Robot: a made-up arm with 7 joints. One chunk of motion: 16 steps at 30 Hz.
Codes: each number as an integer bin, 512 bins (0 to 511) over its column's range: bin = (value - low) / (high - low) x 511, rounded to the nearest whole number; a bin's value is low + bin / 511 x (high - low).
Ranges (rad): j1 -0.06..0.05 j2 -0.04..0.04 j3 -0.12..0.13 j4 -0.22..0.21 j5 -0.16..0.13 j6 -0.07..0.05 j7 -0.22..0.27
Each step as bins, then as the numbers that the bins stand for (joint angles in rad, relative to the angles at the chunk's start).
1 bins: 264 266 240 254 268 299 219
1 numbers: -0.0032 0.0016 -0.0026 -0.0063 -0.0079 0.0002 -0.0100
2 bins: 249 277 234 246 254 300 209
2 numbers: -0.0064 0.0034 -0.0055 -0.0130 -0.0159 0.0005 -0.0196
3 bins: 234 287 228 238 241 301 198
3 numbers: -0.0096 0.0049 -0.0085 -0.0197 -0.0232 0.0007 -0.0301
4 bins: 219 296 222 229 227 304 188
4 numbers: -0.0129 0.0063 -0.0114 -0.0273 -0.0312 0.0014 -0.0397
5 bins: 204 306 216 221 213 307 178
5 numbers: -0.0161 0.0079 -0.0143 -0.0340 -0.0391 0.0021 -0.0493
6 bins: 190 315 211 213 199 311 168
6 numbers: -0.0191 0.0093 -0.0168 -0.0408 -0.0471 0.0030 -0.0589
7 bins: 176 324 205 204 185 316 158
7 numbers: -0.0221 0.0107 -0.0197 -0.0483 -0.0550 0.0042 -0.0685
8 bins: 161 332 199 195 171 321 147
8 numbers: -0.0253 0.0120 -0.0226 -0.0559 -0.0630 0.0054 -0.0790
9 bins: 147 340 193 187 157 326 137
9 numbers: -0.0284 0.0132 -0.0256 -0.0626 -0.0709 0.0066 -0.0886
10 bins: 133 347 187 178 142 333 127
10 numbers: -0.0314 0.0143 -0.0285 -0.0702 -0.0794 0.0082 -0.0982
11 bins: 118 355 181 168 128 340 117
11 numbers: -0.0346 0.0156 -0.0314 -0.0786 -0.0874 0.0098 -0.1078
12 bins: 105 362 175 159 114 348 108
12 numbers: -0.0374 0.0167 -0.0344 -0.0862 -0.0953 0.0117 -0.1164
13 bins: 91 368 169 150 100 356 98
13 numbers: -0.0404 0.0176 -0.0373 -0.0938 -0.1032 0.0136 -0.1260
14 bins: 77 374 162 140 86 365 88
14 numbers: -0.0434 0.0186 -0.0407 -0.1022 -0.1112 0.0157 -0.1356
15 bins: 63 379 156 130 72 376 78
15 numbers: -0.0464 0.0193 -0.0437 -0.1106 -0.1191 0.0183 -0.1452
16 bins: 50 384 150 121 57 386 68
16 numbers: -0.0492 0.0201 -0.0466 -0.1182 -0.1277 0.0206 -0.1548
